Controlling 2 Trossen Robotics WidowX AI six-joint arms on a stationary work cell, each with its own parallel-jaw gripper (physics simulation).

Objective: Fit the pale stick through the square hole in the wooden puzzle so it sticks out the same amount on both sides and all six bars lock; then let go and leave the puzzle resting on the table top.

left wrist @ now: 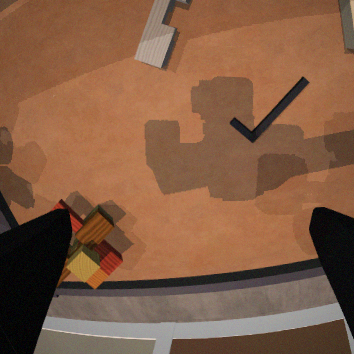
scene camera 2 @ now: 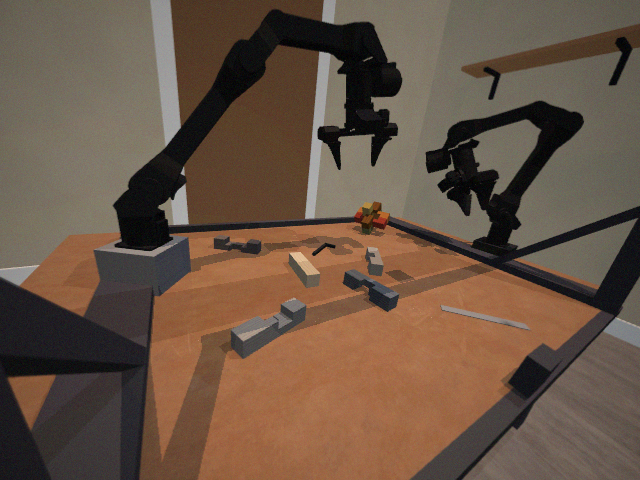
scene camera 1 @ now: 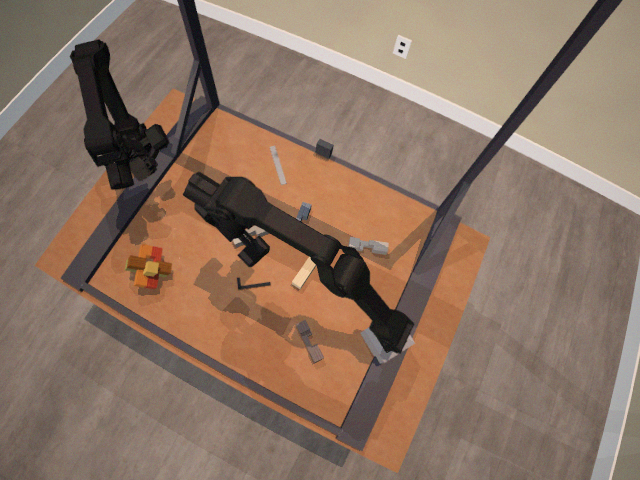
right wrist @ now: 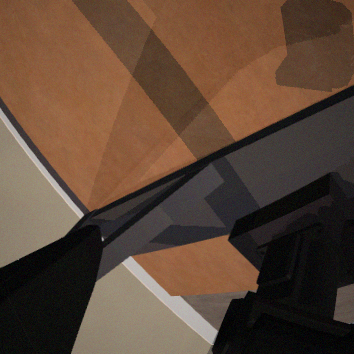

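Note:
The wooden puzzle (scene camera 1: 149, 267) (scene camera 2: 371, 217) (left wrist: 95, 245), with red, orange, brown, yellow and greenish bars, rests on the table near a corner of the frame; its square hole cannot be made out. The pale stick (scene camera 1: 303, 273) (scene camera 2: 303, 269) (left wrist: 348, 30) lies flat on the table, apart from the puzzle and partly under the left arm in scene camera 1. My left gripper (scene camera 2: 356, 166) (left wrist: 194, 222) is open and empty, pointing down high above the table. My right gripper (scene camera 2: 478, 210) is open and empty, raised near its own base, away from puzzle and stick.
Grey notched bars (scene camera 1: 379, 246) (scene camera 2: 253, 335), (scene camera 1: 303, 211) (scene camera 2: 383, 297), (scene camera 1: 313, 352) (scene camera 2: 222, 242) and a light one (scene camera 2: 374, 264) (left wrist: 154, 47) lie scattered. A black L-shaped key (scene camera 1: 255, 284) (scene camera 2: 324, 248) (left wrist: 280, 107) lies between puzzle and stick. A thin strip (scene camera 1: 278, 165) (scene camera 2: 483, 316) and dark block (scene camera 1: 324, 148) (scene camera 2: 532, 369) lie farther off.

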